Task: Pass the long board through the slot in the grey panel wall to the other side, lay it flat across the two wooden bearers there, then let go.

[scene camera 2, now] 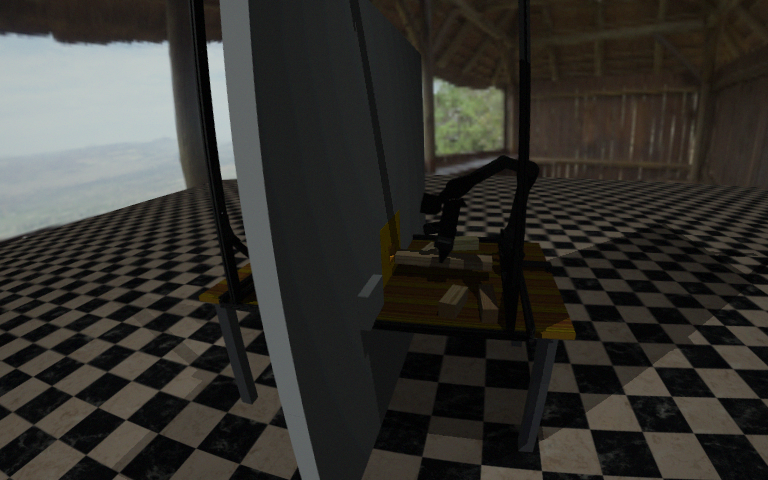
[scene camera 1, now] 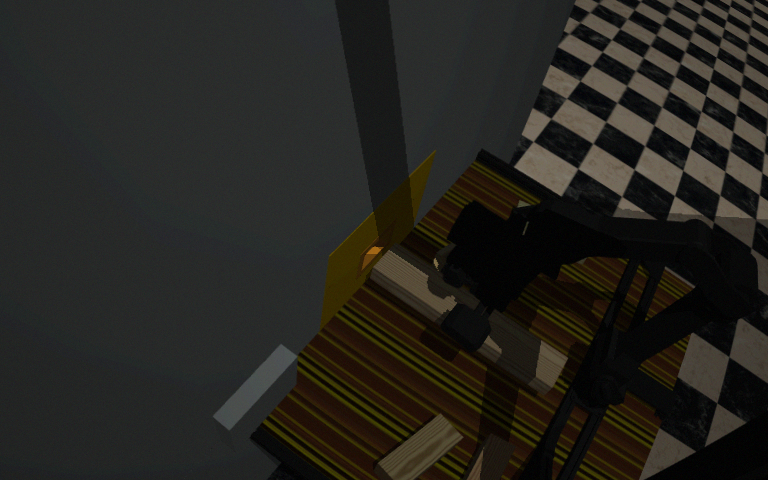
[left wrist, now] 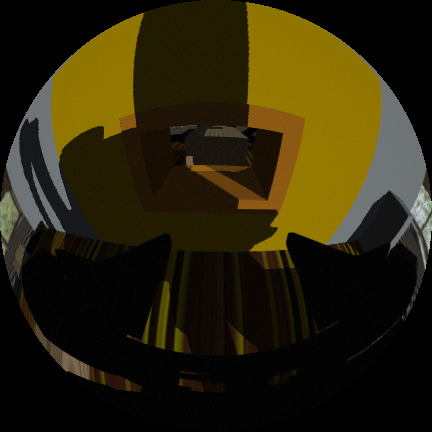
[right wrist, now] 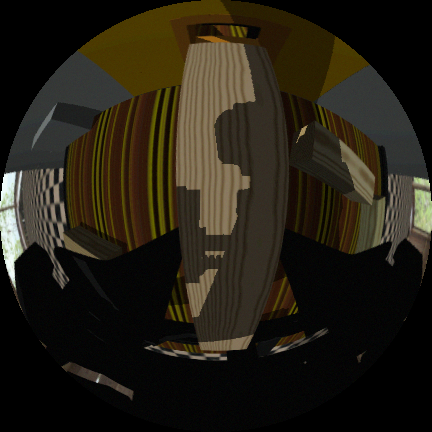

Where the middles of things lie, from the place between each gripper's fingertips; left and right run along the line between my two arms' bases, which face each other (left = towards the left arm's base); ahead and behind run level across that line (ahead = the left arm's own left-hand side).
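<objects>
My left hand is 290 mm past the grey block (scene camera 1: 250,405), and it's 30 mm to the left of the block and 10 mm below it. Measured from my right hand, the block is 300 mm behind, 220 mm to the left of it and 20 mm below it.
</objects>
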